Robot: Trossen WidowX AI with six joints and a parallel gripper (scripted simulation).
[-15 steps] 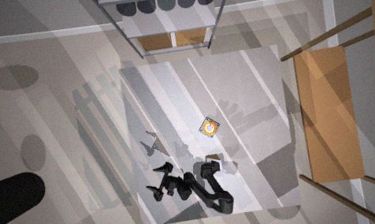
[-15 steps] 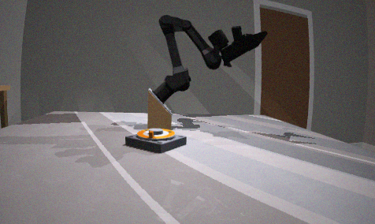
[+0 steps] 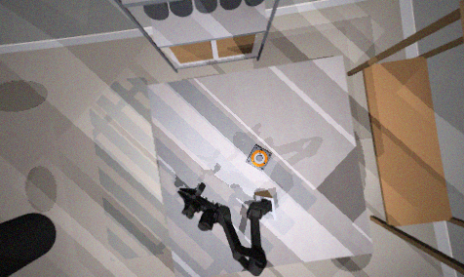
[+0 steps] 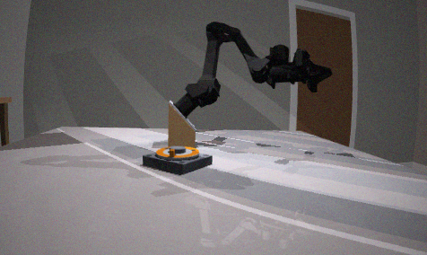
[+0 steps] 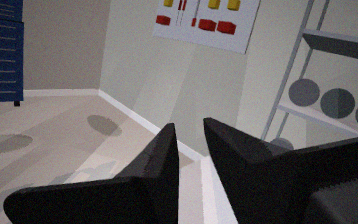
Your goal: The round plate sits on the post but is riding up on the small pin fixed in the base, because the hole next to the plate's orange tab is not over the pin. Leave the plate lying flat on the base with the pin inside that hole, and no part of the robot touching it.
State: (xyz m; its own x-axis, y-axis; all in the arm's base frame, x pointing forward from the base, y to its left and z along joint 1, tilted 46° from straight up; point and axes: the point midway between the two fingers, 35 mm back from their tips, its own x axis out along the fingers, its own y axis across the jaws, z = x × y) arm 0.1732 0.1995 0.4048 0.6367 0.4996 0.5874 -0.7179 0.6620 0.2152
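Now: gripper tip 450 mm to the left of the base, 240 mm above it and 80 mm short of it.
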